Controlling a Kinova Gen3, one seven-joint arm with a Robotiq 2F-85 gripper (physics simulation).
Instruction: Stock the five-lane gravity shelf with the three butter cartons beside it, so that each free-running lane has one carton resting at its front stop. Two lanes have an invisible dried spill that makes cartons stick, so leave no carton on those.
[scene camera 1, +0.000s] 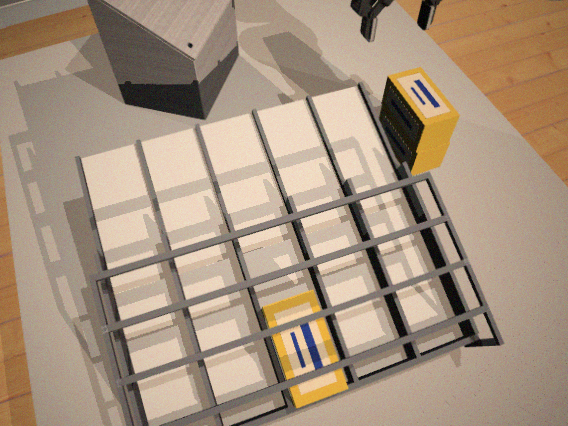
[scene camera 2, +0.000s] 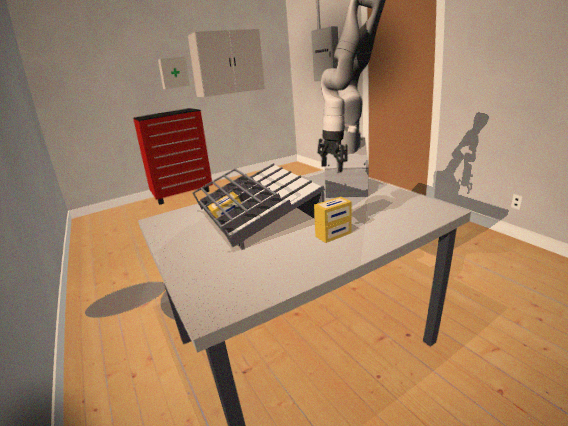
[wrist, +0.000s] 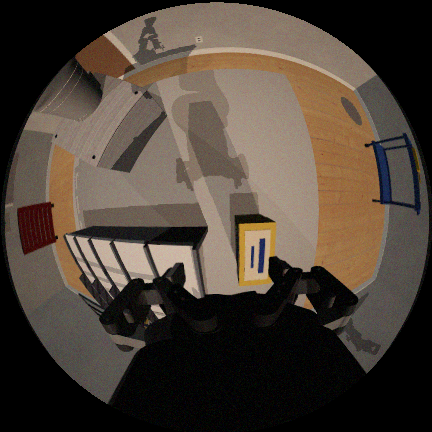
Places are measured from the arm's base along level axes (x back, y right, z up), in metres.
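Pixels of known places: gripper, fingertip midpoint: (scene camera 1: 395, 33) (scene camera 2: 331, 169) (wrist: 226, 269); arm's base, link origin: (scene camera 2: 348, 147) (wrist: 85, 102).
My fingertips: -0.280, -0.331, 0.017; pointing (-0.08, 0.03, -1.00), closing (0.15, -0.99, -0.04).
Note:
For each thing: its top centre in the pictures, then the offset to it from my fingertips, as dx, dy, dz. Level surfaces: height alone.
- yellow butter carton, top centre: (scene camera 1: 302, 335) (scene camera 2: 224, 196) -0.366, +0.231, -0.103
- upper carton, top centre: (scene camera 1: 422, 94) (wrist: 257, 256) (scene camera 2: 332, 202) -0.028, -0.057, -0.106
- lower carton, top centre: (scene camera 1: 415, 122) (scene camera 2: 333, 219) -0.029, -0.059, -0.170
- table, surface height: dz -0.235
One yellow butter carton (scene camera 1: 314, 347) (scene camera 2: 225, 204) lies flat in the middle lane of the five-lane shelf (scene camera 1: 225, 142) (scene camera 2: 260, 220) (wrist: 170, 257), at the low front end under the cross bars. The other four lanes hold no carton in scene camera 1. Two cartons stand stacked beside the shelf's high end: the upper carton (scene camera 1: 425, 95) (scene camera 2: 338, 214) (wrist: 257, 255) on the lower carton (scene camera 1: 431, 156) (scene camera 2: 338, 231). My gripper (scene camera 1: 397, 31) (scene camera 2: 332, 167) (wrist: 226, 269) is open and empty, above and behind the stack. In the wrist view the upper carton shows near the right finger. The spills are not visible.
The grey robot base block (scene camera 1: 160, 60) (scene camera 2: 346, 182) (wrist: 120, 127) stands behind the shelf's high end. The table (scene camera 1: 505, 210) (scene camera 2: 280, 280) has its edge beyond the stack. A red drawer cabinet (scene camera 2: 175, 155) (wrist: 37, 227) stands on the floor. A blue frame (wrist: 384, 172) shows at the right of the wrist view.

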